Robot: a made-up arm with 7 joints.
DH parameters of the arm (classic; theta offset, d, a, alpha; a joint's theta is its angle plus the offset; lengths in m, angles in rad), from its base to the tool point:
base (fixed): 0 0 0 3.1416
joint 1: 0 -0.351 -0.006 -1.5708
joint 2: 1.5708 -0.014 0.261 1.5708
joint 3: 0 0.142 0.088 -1.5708
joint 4: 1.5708 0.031 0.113 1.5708
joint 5: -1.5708 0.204 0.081 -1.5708
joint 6: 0 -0.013 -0.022 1.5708
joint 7: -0.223 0 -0.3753 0
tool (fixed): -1.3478 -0.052 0 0
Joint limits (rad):
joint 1: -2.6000..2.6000
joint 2: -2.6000..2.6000
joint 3: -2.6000..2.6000
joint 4: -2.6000..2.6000
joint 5: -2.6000..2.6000
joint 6: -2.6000..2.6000
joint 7: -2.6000..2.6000
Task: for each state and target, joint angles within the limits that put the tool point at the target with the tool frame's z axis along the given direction. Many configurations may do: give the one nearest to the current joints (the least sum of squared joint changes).
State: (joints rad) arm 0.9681 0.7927 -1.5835 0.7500 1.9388 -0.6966 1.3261
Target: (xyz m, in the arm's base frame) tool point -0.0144 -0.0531 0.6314 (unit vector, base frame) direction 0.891 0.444 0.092
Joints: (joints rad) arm 0.9283 0.7663 -1.5912 0.8633 1.6138 -1.0574 0.5017
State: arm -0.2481 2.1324 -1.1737 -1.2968 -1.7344 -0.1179 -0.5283
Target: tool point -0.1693 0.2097 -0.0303 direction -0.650 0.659 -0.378
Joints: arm -0.3291 2.5738 -1.0102 -0.7632 -1.5542 -0.6271 -0.0026
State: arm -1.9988 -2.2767 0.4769 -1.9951 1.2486 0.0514 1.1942
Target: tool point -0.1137 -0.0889 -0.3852 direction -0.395 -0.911 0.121
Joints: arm -1.8123 -2.6000 0.8461 -2.4190 1.8303 -0.0629 1.7202
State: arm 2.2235 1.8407 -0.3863 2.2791 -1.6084 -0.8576 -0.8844
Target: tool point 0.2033 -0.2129 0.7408 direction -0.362 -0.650 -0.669
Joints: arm 2.2759 0.6571 0.1553 2.6000 -1.5601 -0.7114 -0.8182
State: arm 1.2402 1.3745 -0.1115 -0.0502 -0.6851 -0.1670 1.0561
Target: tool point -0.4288 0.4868 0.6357 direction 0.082 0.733 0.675
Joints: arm 1.3590 1.3998 -0.1456 -0.4674 -0.7796 0.1627 1.0405
